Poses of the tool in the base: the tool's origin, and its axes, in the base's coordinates. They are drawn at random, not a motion.
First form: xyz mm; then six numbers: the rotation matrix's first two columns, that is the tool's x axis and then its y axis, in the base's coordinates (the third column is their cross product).
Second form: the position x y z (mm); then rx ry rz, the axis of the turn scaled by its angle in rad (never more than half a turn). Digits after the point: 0 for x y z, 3 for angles.
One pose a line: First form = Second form
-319, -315, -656, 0.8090, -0.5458, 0.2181, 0.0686, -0.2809, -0.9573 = -319, -315, -656, -1.766, 0.370, -0.621
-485, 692, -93, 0.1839, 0.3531, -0.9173, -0.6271, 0.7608, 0.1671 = -485, 692, -93, -0.271, 1.200, 0.703
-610, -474, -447, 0.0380, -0.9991, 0.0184, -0.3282, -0.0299, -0.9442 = -610, -474, -447, -1.487, 1.413, -1.024
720, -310, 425, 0.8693, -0.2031, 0.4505, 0.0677, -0.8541, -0.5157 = 720, -310, 425, -2.507, 0.098, -0.683
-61, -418, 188, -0.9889, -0.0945, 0.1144, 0.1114, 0.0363, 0.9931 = -61, -418, 188, -0.018, -2.149, -2.083
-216, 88, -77, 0.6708, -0.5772, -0.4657, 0.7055, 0.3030, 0.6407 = -216, 88, -77, 0.932, 0.158, -0.855
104, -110, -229, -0.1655, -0.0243, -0.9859, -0.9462, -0.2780, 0.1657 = 104, -110, -229, -1.332, 1.187, 1.546
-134, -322, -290, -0.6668, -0.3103, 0.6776, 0.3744, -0.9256, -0.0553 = -134, -322, -290, -1.020, -0.125, -2.566
